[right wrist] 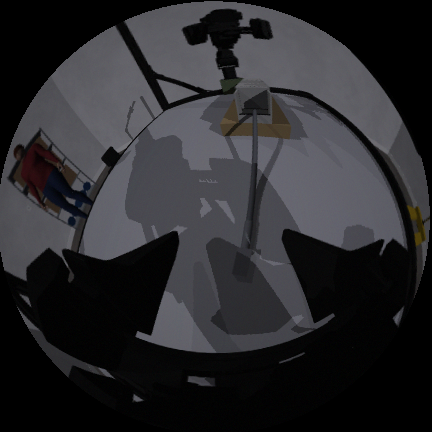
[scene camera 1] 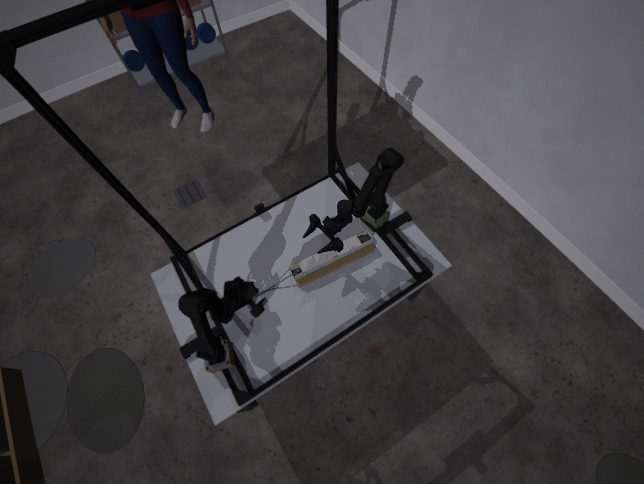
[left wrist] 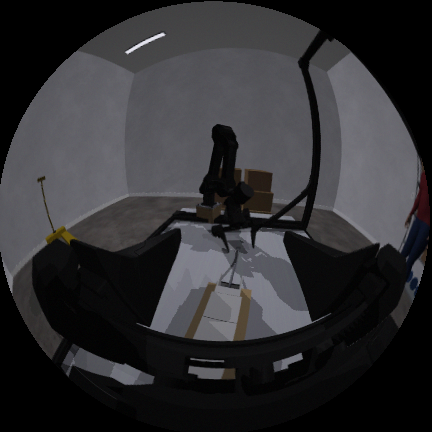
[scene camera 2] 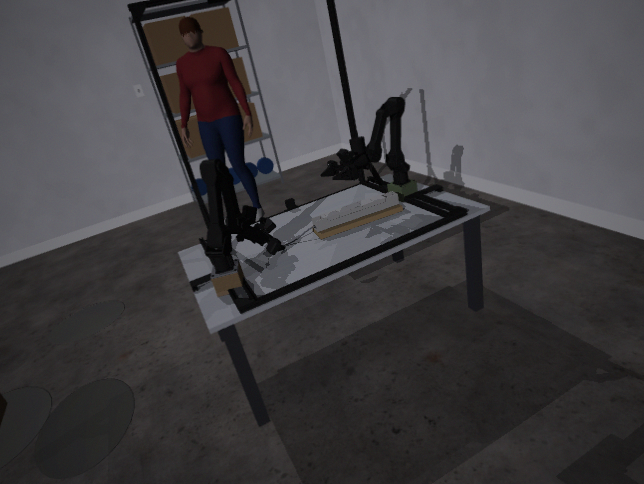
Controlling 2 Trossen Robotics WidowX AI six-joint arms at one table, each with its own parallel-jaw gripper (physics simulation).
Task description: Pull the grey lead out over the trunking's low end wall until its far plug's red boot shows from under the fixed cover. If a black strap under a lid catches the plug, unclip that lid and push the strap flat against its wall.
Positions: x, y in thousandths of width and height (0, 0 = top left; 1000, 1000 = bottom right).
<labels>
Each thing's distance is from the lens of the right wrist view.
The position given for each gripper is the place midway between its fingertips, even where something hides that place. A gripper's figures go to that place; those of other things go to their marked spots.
left gripper (right wrist: 538, 43): 0.32 m
right gripper (right wrist: 538, 545): 0.10 m
tan trunking (right wrist: 628, 281): 0.21 m
</labels>
